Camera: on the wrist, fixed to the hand. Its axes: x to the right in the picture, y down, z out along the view.
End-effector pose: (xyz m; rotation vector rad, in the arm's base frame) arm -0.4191 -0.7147 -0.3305 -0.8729 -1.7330 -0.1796
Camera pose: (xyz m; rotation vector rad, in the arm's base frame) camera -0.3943 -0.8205 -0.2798 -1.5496 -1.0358 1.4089
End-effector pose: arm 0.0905 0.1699 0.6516 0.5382 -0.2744 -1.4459
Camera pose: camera 0.0705 0.1904 0.5352 0.2909 -1.1364 -0.0476
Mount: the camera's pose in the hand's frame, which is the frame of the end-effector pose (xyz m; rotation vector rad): -0.0062 -0.0753 -0.0931 0.5377 -0.4292 1.4219
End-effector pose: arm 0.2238 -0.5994 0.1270 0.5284 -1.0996 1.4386
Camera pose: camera 0.3213 -0.5337 0.1036 -0.3465 1.2841 -2.5621
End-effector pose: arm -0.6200 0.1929 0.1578 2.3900 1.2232 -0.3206
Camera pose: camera -0.6840 0.2717 0.2215 2.7138 -0.9163 -0.6371
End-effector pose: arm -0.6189 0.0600 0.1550 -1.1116 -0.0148 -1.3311
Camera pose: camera -0.7308 0.0173 0.1498 -0.6206 0.0846 0.1986
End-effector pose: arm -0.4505 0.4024 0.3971 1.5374 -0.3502 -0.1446
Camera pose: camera -0.4179 0.4900 0.3220 1.4144 -1.8329 0.8026
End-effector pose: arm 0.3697 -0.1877 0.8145 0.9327 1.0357 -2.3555
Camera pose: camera 0.3684 -0.0679 0.8091 0.8062 -0.4394 -1.3946
